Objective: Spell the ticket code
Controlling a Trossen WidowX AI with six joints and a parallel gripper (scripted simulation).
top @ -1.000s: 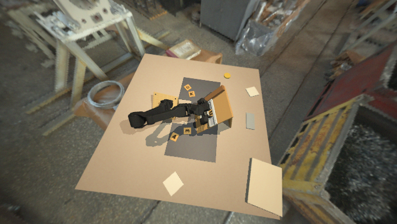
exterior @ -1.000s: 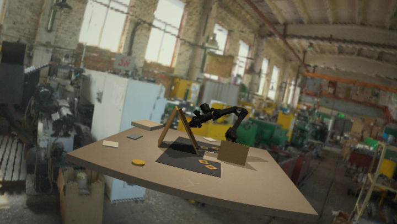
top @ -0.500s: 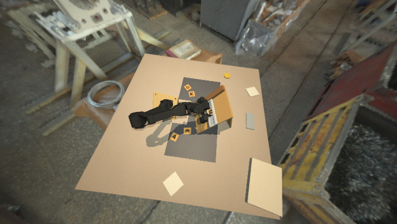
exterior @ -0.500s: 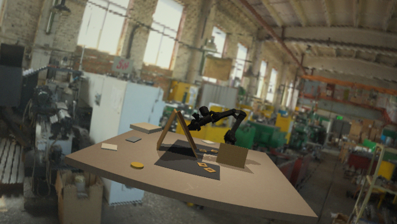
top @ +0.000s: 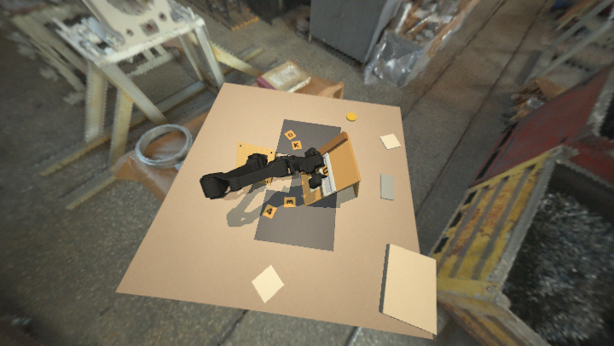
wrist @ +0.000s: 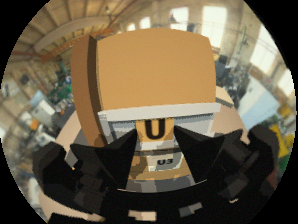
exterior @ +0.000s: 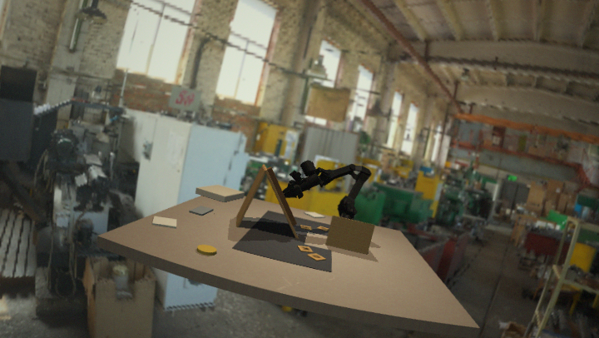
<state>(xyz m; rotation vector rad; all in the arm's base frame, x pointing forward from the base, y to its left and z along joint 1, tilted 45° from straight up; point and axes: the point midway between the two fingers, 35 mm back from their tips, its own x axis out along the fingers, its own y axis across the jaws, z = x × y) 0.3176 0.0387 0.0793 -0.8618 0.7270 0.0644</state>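
Right now the white ticket is 4 cm behind my gripper tip, 4 cm to the right of it and 8 cm below it. From my gripper tip the other things lie so: letter tile: 15 cm behind, 14 cm to the right, 16 cm below; then orange tile marked u: right at my gripper tip; then dark mat: 14 cm behind, 3 cm to the left, 16 cm below.
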